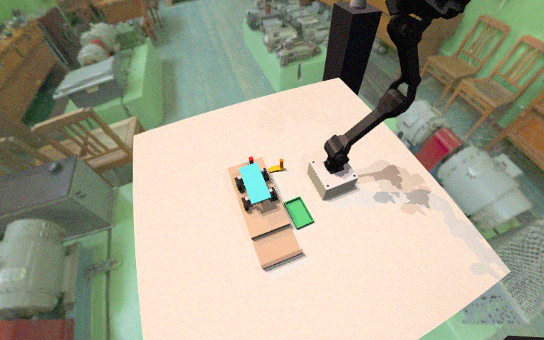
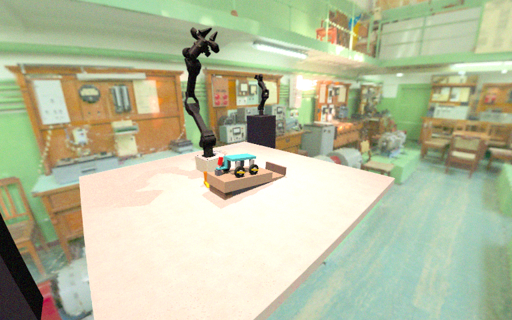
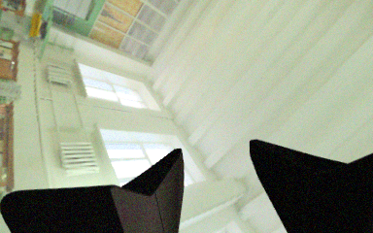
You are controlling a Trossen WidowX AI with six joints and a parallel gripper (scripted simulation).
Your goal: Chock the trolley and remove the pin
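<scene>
Now: gripper tip 790 mm above the yellow chock, 250 mm to the left of it and 250 mm short of it. Also, from my gripper tip: trolley 690 mm below, 380 mm ahead, 140 mm to the right; green tray 810 mm below, 240 mm ahead, 30 mm to the right; stop pin 680 mm below, 360 mm ahead, 240 mm to the right.
</scene>
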